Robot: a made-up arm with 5 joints.
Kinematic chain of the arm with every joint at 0, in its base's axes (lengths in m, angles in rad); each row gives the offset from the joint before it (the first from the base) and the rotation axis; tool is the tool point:
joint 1: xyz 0 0 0.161 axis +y
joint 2: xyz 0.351 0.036 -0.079 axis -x
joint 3: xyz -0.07 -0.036 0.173 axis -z
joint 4: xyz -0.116 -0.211 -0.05 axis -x
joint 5: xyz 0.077 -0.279 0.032 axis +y
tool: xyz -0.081 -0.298 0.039
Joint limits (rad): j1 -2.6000..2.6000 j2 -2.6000..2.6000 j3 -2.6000..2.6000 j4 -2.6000..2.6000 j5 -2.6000..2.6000
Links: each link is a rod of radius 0.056 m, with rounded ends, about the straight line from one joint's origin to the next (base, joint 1, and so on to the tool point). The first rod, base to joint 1, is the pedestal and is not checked.
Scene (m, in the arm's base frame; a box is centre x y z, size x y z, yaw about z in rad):
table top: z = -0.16
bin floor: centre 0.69 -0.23 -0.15 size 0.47 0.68 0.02 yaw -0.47
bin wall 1: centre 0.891 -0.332 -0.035 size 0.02 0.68 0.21 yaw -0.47
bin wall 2: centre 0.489 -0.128 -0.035 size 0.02 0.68 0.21 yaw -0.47
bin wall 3: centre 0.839 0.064 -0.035 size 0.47 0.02 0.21 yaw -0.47
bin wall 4: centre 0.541 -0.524 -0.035 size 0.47 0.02 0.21 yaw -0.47
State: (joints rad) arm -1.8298 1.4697 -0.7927 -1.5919 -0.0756
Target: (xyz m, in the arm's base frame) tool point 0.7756 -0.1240 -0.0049
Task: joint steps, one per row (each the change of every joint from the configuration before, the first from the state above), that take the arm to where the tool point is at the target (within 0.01 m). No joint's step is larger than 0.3 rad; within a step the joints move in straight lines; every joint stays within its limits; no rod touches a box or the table.
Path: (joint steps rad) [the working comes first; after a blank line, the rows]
Joints at the target: -0.5133 0.0252 -1.5858 -1.5283 0.0631
Straight joint move there: clear.

1: 0.2633 -0.2889 -0.1586 0.0127 0.0277
2: 0.2633 -0.2889 -0.1586 0.0127 0.0278
3: 0.2633 -0.2889 -0.1586 0.0128 0.0277
4: 0.2633 -0.2889 -0.1587 0.0127 0.0277
5: 0.2633 -0.2889 -0.1586 0.0127 0.0278

